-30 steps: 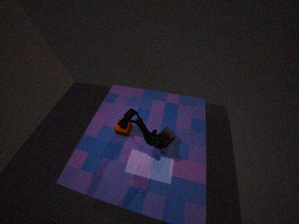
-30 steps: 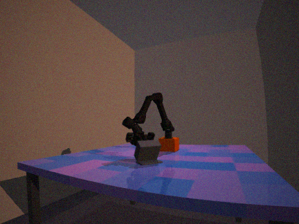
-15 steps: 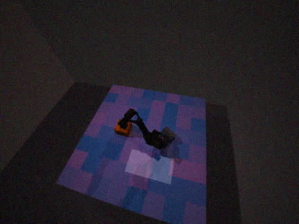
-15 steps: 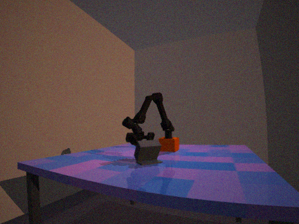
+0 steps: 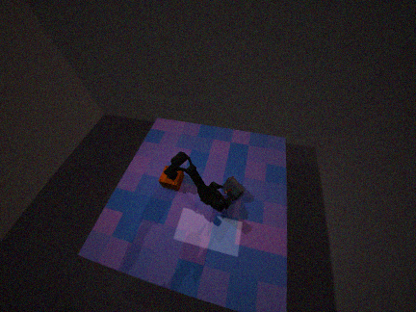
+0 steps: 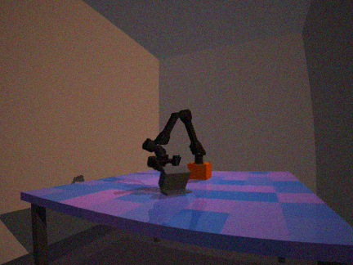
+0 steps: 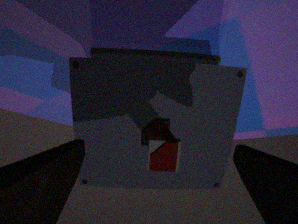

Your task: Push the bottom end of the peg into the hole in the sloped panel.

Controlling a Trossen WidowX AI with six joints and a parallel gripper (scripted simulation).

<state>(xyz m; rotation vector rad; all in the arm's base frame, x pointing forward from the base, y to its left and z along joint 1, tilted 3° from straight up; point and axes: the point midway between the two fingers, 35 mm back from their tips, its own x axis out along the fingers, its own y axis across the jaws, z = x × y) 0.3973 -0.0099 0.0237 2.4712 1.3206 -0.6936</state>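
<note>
Now: the dark red peg right at my gripper tip. The rest, counted from my gripper tip: dark grey sloped panel 30 mm ahead, 50 mm to the left, 30 mm below.
</note>
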